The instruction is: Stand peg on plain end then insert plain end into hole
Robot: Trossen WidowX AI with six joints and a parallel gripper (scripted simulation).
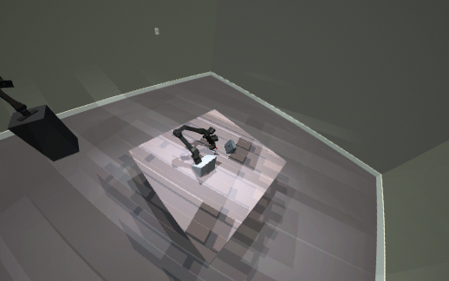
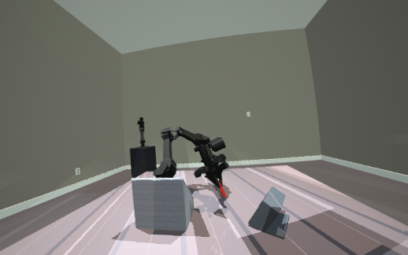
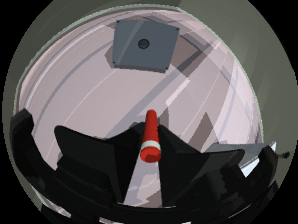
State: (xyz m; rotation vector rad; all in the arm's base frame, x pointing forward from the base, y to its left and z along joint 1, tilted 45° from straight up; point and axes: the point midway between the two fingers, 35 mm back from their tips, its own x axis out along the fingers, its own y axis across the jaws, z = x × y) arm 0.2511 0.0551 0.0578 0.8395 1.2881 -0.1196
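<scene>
Now: the panel 18 cm ahead of my gripper tip, 7 cm to the right of it and 5 cm below it. Also, from my gripper tip: red peg (1 cm behind, 1 cm to the left, 1 cm above).
</scene>
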